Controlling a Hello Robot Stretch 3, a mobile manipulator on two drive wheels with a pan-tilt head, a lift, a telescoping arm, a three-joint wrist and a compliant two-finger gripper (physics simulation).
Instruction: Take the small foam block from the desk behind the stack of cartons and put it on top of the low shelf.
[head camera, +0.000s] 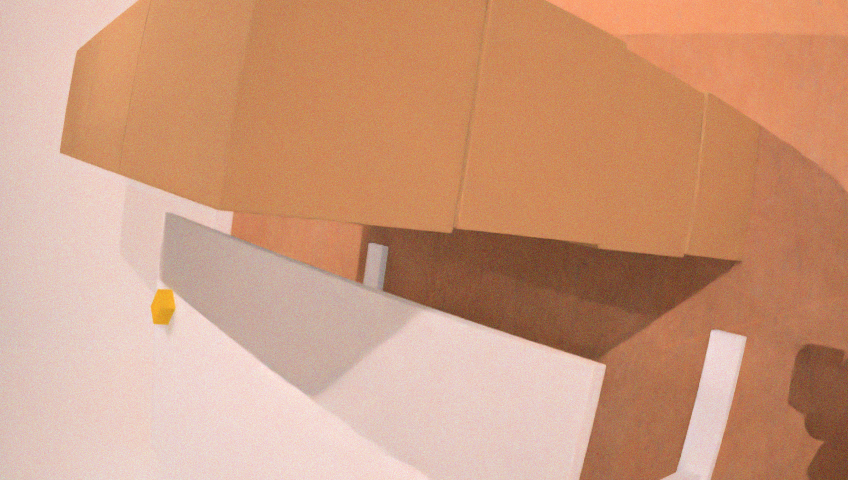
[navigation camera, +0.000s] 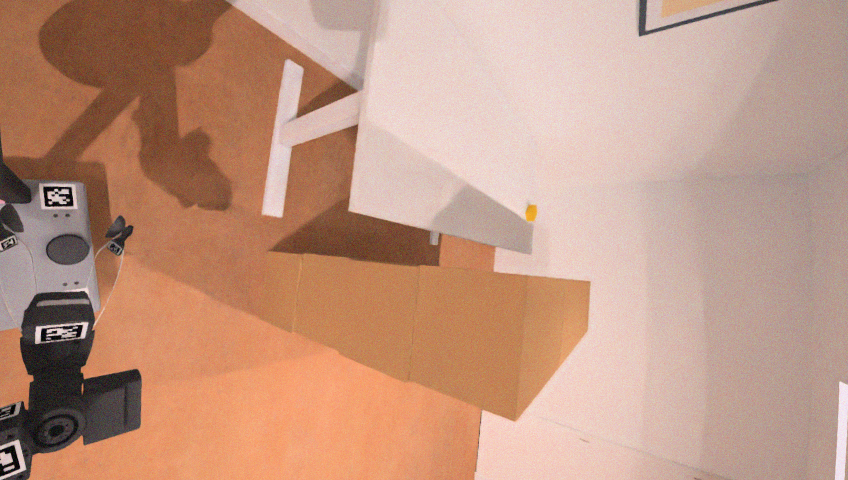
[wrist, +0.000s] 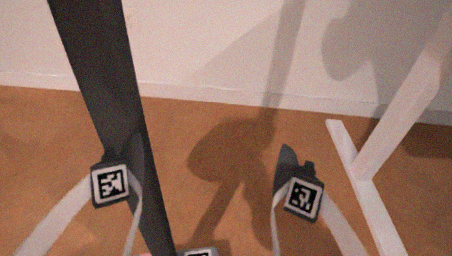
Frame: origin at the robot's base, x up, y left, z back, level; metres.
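Where they show: gripper, fingertip midpoint: (navigation camera: 69, 212) (wrist: 211, 158); robot's base, link origin: (navigation camera: 66, 247).
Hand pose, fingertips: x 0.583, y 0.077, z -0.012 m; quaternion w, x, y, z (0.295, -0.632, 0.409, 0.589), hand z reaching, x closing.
Each offset is from my fingertips to the top centre of the thing. "pt": to the spot under its first point. Level surfaces: height alone.
The small yellow foam block {dx +0.182, dy -0.033, dz -1.834 m} (head camera: 162, 306) (navigation camera: 531, 212) sits on the white desk {dx +0.138 m} (head camera: 505, 380) (navigation camera: 410, 160) at its far end, near the wall and next to the shaded strip of the top. The stack of brown cartons {pt dx +0.368, dy -0.247, dz -0.547 m} (head camera: 357, 118) (navigation camera: 464, 333) stands beside the desk, with a narrow gap of floor between. My gripper (navigation camera: 64, 224) (wrist: 211, 158) is open and empty, its two fingertips wide apart. It is at the left of the navigation view, well away from the block, with the cartons and desk to its right. The low shelf does not show in these views.
A white T-shaped desk leg (head camera: 712, 398) (navigation camera: 279, 160) (wrist: 370, 200) reaches out over the floor near the desk's near end. The dark mast (wrist: 107, 75) rises beside the left finger in the wrist view. A framed picture (navigation camera: 642, 17) hangs on the wall.
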